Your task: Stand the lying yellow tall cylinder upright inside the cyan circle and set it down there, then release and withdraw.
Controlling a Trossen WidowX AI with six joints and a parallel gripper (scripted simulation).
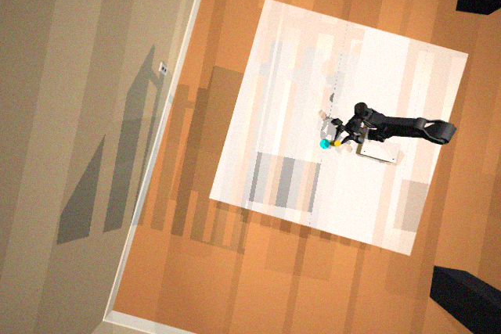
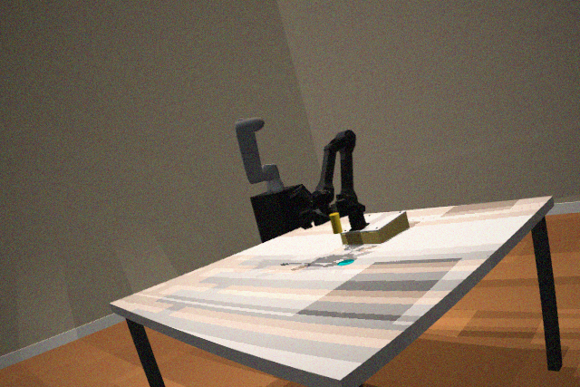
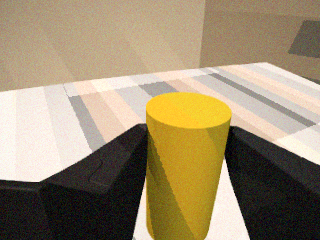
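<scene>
My gripper tip is now 16 cm above the cyan circle. The rest, counted from my gripper tip: yellow tall cylinder: 2 cm below.
</scene>
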